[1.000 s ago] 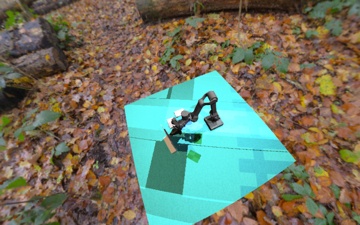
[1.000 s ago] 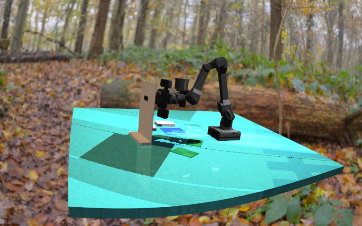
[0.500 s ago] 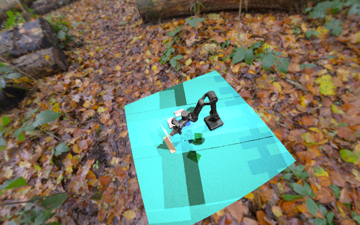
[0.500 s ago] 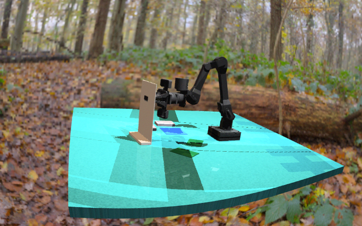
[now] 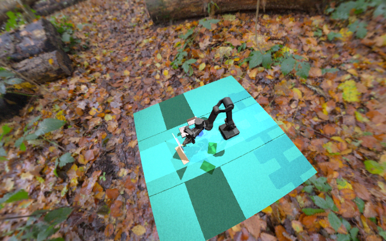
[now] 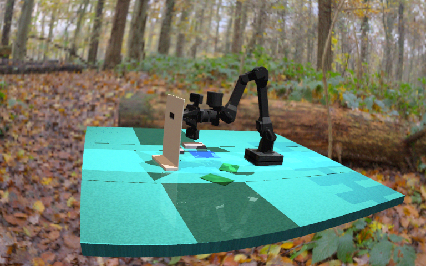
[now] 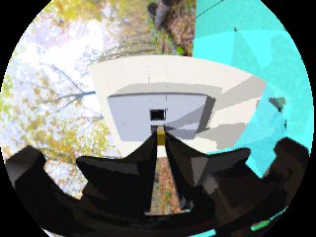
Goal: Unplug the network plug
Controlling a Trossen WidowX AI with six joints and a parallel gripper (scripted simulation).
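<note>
The blue square lies 19 cm below my gripper tip, 19 cm behind it and 12 cm to the right of it. Also, from my gripper tip: network plug (1 cm ahead); tan upright panel (7 cm below, 3 cm ahead).
</note>
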